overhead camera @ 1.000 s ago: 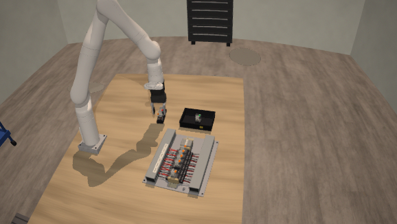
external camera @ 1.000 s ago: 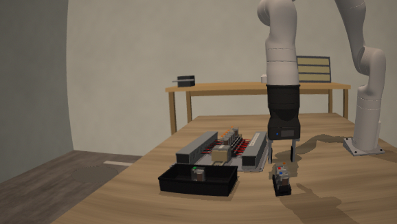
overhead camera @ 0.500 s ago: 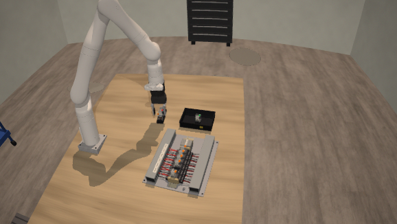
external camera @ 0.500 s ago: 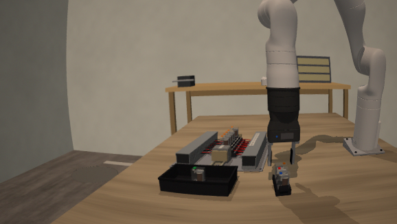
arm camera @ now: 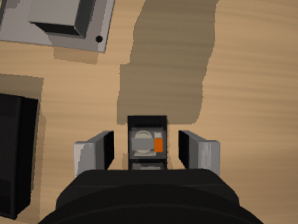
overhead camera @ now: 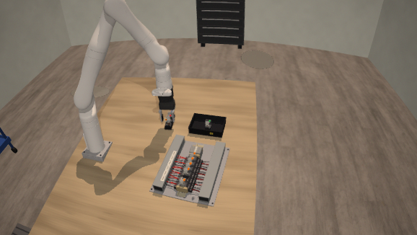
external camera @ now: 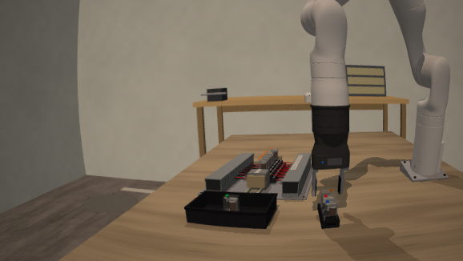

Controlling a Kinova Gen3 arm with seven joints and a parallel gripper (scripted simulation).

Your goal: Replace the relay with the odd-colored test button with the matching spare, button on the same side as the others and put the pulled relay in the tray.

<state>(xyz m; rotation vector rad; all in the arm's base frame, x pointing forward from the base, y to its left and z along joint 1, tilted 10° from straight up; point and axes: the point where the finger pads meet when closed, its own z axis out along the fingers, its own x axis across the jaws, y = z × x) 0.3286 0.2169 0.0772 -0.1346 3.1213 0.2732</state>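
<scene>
Right now the spare holder is 5 cm below my hand and 3 cm to the left of it. Round my hand: spare relay 6 cm to the left, 3 cm below, 1 cm behind; then black tray 19 cm ahead, 4 cm below, 2 cm to the left.
</scene>
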